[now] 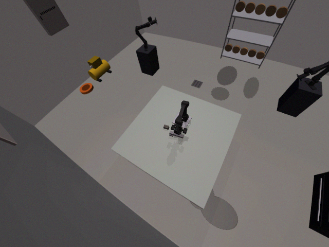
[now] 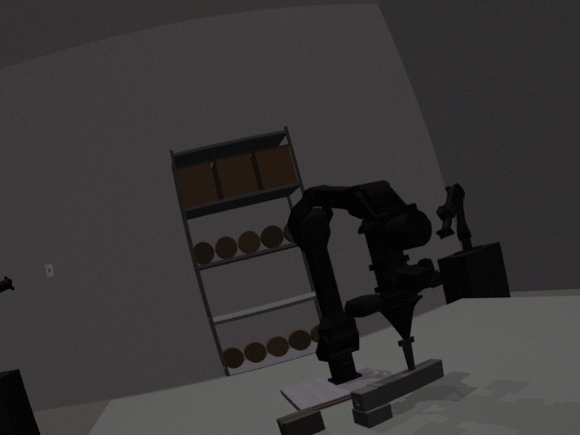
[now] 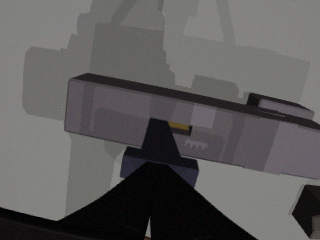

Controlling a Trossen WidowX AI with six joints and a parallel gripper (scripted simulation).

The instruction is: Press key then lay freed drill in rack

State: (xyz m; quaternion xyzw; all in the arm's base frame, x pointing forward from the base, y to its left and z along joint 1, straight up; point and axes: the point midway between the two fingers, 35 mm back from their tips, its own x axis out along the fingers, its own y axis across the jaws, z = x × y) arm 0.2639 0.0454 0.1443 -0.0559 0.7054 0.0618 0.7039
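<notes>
Now: the dark t-shaped piece 3 cm below my gripper tip. From my gripper tip the other things lie so: dark grey rack 22 cm to the right, 10 cm below, 4 cm behind; grey housing block 9 cm below, 4 cm to the right, 1 cm ahead; drill 8 cm below, 6 cm to the right, 1 cm ahead.
</notes>
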